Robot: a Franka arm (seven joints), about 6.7 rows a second.
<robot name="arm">
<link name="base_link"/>
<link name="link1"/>
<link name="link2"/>
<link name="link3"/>
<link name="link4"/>
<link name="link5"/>
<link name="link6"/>
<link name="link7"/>
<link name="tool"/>
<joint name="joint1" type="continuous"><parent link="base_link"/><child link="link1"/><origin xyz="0 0 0.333" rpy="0 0 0"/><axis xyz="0 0 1"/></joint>
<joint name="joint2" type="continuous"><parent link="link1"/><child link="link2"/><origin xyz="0 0 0" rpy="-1.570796 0 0"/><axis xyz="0 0 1"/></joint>
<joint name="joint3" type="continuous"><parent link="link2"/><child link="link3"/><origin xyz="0 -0.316 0" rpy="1.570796 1.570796 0"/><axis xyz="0 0 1"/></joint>
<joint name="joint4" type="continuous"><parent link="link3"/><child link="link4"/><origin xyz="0 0.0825 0" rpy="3.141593 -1.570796 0"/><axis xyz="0 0 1"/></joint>
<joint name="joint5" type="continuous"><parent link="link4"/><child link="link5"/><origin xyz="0.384 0.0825 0" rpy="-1.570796 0 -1.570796"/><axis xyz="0 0 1"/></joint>
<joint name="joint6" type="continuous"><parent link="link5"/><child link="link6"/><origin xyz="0 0 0" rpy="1.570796 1.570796 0"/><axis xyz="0 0 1"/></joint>
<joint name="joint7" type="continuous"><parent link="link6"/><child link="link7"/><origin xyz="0 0.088 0" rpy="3.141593 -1.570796 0"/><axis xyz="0 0 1"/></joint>
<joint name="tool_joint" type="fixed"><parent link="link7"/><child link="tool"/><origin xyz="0 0 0.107" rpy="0 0 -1.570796"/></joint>
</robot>
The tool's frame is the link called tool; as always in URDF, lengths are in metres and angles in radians. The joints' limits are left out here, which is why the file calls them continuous.
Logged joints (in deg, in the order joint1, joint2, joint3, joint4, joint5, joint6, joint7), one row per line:
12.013, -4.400, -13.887, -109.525, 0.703, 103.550, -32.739
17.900, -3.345, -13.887, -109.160, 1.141, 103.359, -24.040
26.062, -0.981, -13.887, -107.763, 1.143, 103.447, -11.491
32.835, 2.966, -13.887, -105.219, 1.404, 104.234, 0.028
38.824, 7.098, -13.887, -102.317, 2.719, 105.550, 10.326
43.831, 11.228, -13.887, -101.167, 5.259, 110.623, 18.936
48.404, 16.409, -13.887, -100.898, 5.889, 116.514, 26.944
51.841, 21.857, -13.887, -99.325, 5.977, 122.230, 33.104
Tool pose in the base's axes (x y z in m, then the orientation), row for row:
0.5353, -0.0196, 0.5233, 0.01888, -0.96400, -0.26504, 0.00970
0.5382, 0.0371, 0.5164, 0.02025, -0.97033, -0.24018, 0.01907
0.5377, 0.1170, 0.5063, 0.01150, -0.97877, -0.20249, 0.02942
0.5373, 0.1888, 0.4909, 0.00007, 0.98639, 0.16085, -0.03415
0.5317, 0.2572, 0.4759, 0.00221, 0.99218, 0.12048, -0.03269
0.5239, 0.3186, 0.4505, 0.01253, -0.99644, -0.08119, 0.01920
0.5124, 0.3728, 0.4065, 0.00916, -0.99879, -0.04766, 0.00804
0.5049, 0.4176, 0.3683, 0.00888, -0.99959, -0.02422, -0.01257
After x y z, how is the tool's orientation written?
As a quaternion, w x y z.
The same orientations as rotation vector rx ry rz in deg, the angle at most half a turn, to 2 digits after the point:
-171.47, -47.14, 1.73
-172.44, -42.68, 3.39
-174.90, -36.18, 5.26
177.54, 28.95, -6.15
178.34, 21.66, -5.88
-177.94, -14.50, 3.43
-178.74, -8.53, 1.44
-178.92, -4.34, -2.25

